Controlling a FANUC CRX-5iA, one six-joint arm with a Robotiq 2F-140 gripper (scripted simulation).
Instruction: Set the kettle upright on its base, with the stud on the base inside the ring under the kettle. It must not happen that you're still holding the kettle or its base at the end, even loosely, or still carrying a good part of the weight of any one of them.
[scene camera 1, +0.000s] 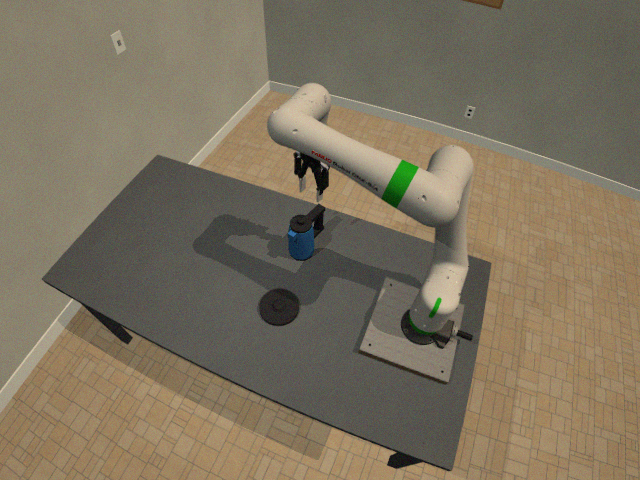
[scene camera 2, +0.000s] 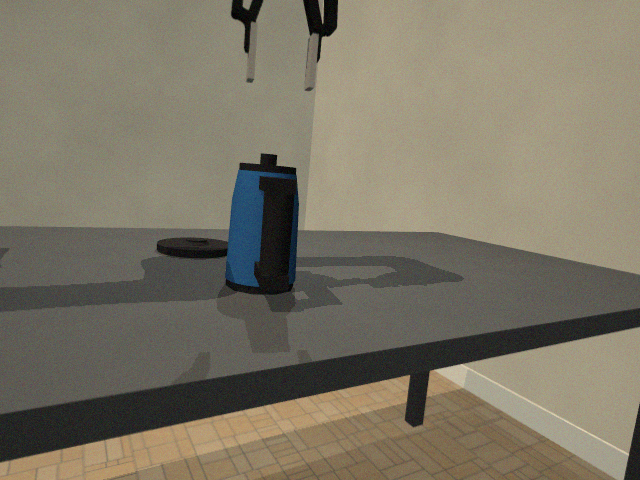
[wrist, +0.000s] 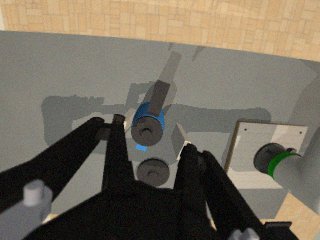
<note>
In view: my gripper (scene camera 2: 280, 84), a blue kettle (scene camera 2: 262, 246) and a round black base (scene camera 2: 186, 247).
The blue kettle also shows in scene camera 1 (scene camera 1: 301, 234) and in the wrist view (wrist: 147, 127). The round black base also shows in scene camera 1 (scene camera 1: 284, 310) and in the wrist view (wrist: 155, 172). My gripper also shows in scene camera 1 (scene camera 1: 311, 194) and in the wrist view (wrist: 153, 123).
</note>
